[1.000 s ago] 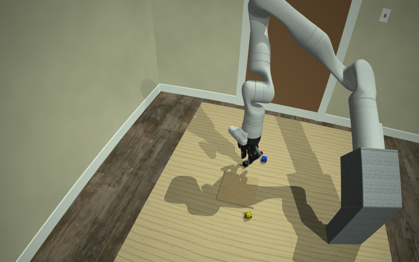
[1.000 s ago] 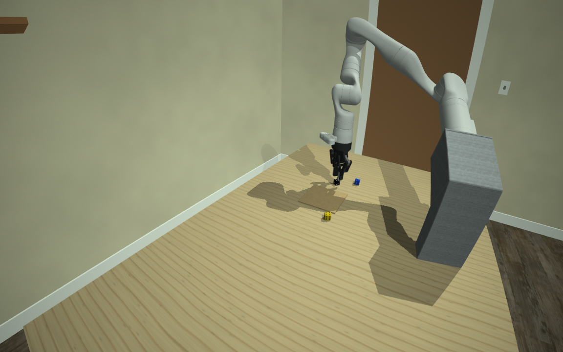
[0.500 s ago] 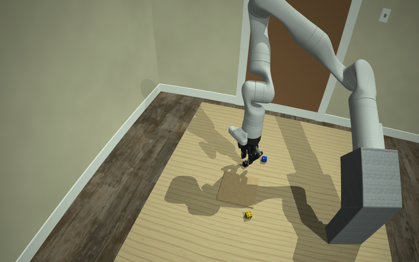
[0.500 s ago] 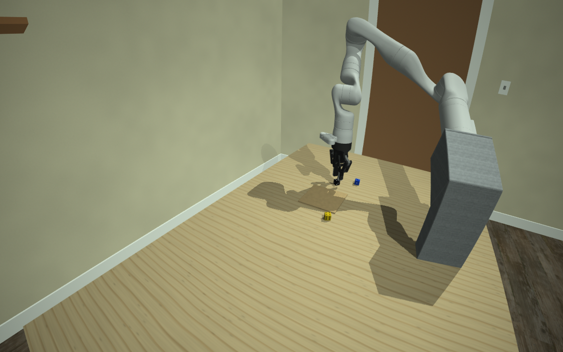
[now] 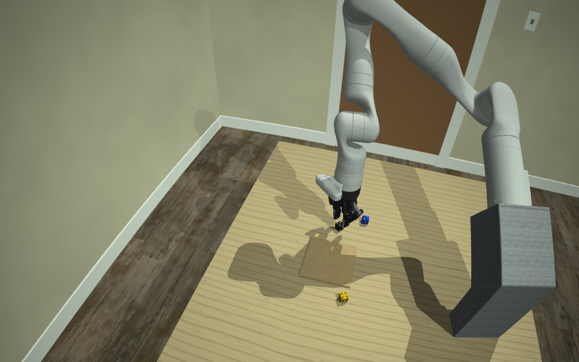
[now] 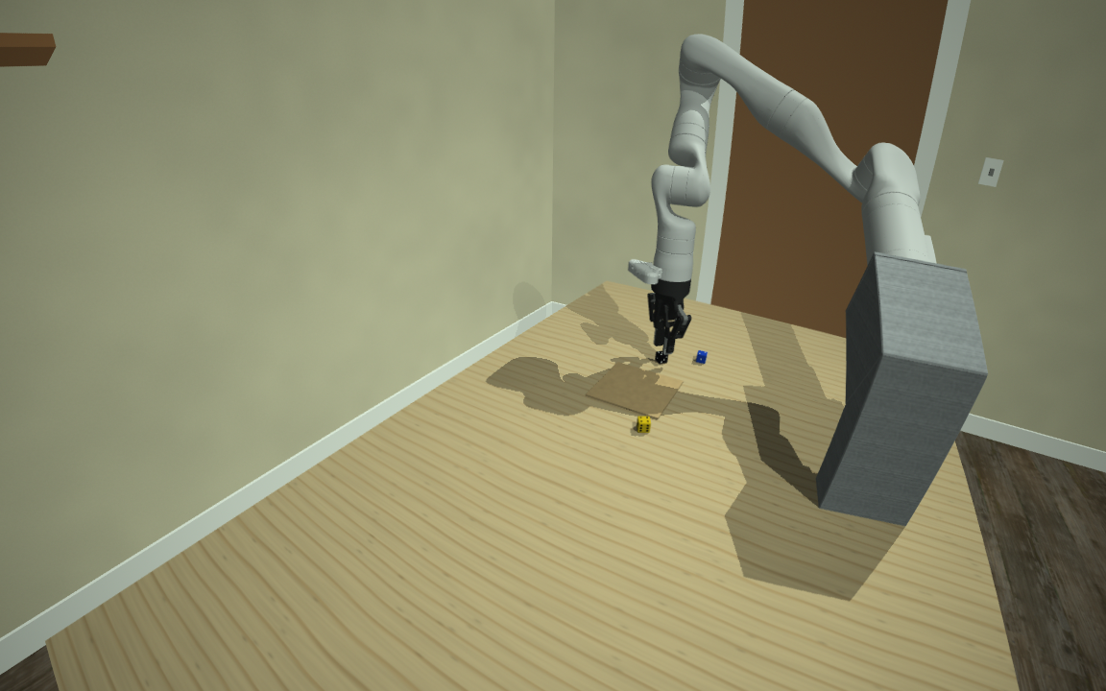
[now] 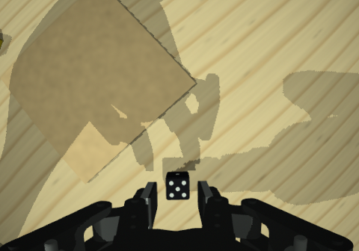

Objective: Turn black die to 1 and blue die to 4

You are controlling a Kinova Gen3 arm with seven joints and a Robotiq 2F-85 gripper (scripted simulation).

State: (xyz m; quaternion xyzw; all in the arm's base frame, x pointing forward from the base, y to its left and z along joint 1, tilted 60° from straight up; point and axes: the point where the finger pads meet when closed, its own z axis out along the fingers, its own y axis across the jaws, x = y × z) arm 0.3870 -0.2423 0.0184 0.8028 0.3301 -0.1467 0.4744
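The black die is 4 cm below my hand. The rest, counted from my hand: yellow die (24 cm to the left, 4 cm below, 3 cm behind); tan mat (13 cm to the left, 4 cm below, 2 cm ahead); blue die (8 cm behind, 4 cm to the right, 4 cm below).
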